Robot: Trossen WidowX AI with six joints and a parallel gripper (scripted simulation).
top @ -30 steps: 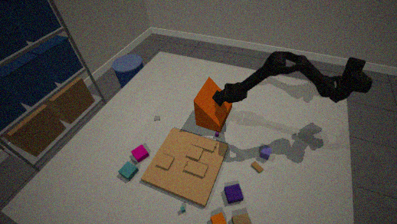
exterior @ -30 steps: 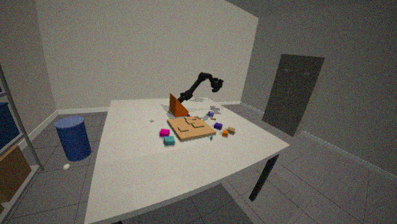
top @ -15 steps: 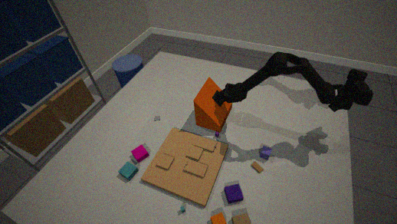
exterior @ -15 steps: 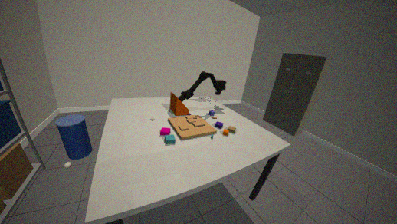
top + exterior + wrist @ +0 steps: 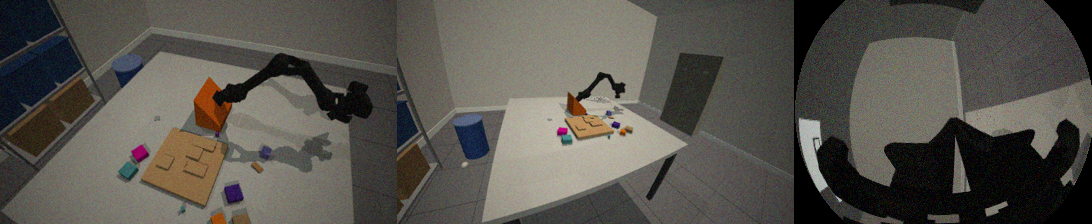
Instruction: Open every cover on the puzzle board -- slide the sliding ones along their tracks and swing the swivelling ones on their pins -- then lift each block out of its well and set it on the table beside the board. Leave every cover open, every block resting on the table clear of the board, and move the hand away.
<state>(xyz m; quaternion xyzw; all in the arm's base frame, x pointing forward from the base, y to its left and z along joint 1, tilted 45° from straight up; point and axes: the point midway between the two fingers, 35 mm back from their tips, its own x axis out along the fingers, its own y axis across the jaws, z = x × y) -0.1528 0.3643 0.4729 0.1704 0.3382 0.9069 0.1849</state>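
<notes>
Right now the purple block is 580 mm ahead of my gripper tip, 380 mm to the right of it and 150 mm below it. The rest, counted from my gripper tip: orange block (700 mm ahead, 400 mm to the right, 150 mm below); then small teal piece (720 mm ahead, 530 mm to the right, 160 mm below); then lilac block (350 mm ahead, 310 mm to the right, 150 mm below).
</notes>
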